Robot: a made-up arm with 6 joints.
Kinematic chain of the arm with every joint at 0, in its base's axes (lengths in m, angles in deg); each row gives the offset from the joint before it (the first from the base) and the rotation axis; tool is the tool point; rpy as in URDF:
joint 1: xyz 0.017 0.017 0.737 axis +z
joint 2: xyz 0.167 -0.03 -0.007 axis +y
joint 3: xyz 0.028 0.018 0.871 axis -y
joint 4: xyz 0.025 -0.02 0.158 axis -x
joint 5: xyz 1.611 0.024 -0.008 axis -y
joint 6: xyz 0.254 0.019 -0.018 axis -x
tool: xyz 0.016 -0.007 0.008 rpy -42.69 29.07 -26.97
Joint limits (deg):
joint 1: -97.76..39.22
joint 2: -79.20..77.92
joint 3: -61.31..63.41
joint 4: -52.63..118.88
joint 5: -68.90..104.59
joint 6: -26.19..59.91
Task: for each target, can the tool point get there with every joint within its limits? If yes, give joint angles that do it. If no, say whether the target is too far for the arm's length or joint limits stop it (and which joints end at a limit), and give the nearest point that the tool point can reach.
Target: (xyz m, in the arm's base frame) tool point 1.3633 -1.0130 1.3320
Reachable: yes | joints -40.11 -25.70 -37.37 55.12 27.54 15.07
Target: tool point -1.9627 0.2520 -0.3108
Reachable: no: joint limits stop it (at a limit: joint 2, joint 3, joint 6) | nearest point -0.3754 0.0636 -0.2994 | short by 1.598 m
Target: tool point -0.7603 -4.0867 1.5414
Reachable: no: too far | nearest point -0.4167 -2.8173 1.2771 | short by 1.341 m
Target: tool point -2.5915 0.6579 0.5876
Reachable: no: joint limits stop it (at a limit: joint 2, joint 3, joint 6) | nearest point -2.1179 0.5415 1.5504 | short by 1.079 m
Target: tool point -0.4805 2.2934 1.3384
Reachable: no: joint limits stop it (at a limit: joint 2, joint 3, joint 6) | nearest point -0.4545 2.1745 1.5557 | short by 0.249 m
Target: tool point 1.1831 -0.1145 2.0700
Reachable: yes | joints -6.54 -56.46 -34.37 59.81 6.38 39.90
